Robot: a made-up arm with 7 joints.
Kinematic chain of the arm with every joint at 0, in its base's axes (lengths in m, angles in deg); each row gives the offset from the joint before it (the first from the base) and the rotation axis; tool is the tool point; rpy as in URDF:
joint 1: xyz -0.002 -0.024 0.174 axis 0 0.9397 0.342
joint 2: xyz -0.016 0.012 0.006 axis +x
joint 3: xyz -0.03 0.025 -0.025 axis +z
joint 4: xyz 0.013 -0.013 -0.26 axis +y
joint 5: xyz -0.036 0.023 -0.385 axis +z
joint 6: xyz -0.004 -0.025 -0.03 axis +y
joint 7: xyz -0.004 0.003 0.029 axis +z
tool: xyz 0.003 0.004 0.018 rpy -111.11 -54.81 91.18
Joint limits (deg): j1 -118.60..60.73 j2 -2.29..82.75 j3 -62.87..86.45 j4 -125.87..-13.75 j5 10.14..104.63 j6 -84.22..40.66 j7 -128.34..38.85
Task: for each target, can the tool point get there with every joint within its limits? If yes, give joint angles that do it. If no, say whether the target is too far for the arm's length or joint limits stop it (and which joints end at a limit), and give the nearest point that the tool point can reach.
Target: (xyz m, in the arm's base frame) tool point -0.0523 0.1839 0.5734
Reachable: yes | joints -104.35 61.97 33.42 -105.35 42.35 -55.32 -32.06
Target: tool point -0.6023 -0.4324 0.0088
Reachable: no: joint limits stop it (at a limit: joint 1, joint 2, joint 3, joint 7) | nearest point -0.5386 -0.2525 -0.1851 | short by 0.272 m
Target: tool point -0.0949 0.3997 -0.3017
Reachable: yes | joints 14.36 24.68 55.66 -29.83 88.34 -6.04 15.52
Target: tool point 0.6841 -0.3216 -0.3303
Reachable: no: too far | nearest point 0.5367 -0.2292 -0.2116 | short by 0.211 m
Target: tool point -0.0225 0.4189 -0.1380
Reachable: yes | joints 13.59 6.33 74.54 -82.16 84.87 -44.58 -29.37
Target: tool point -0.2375 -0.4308 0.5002
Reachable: no: joint limits stop it (at a limit: joint 1, joint 2, joint 5, joint 6, joint 7) | nearest point -0.0772 -0.3322 0.4149 | short by 0.207 m
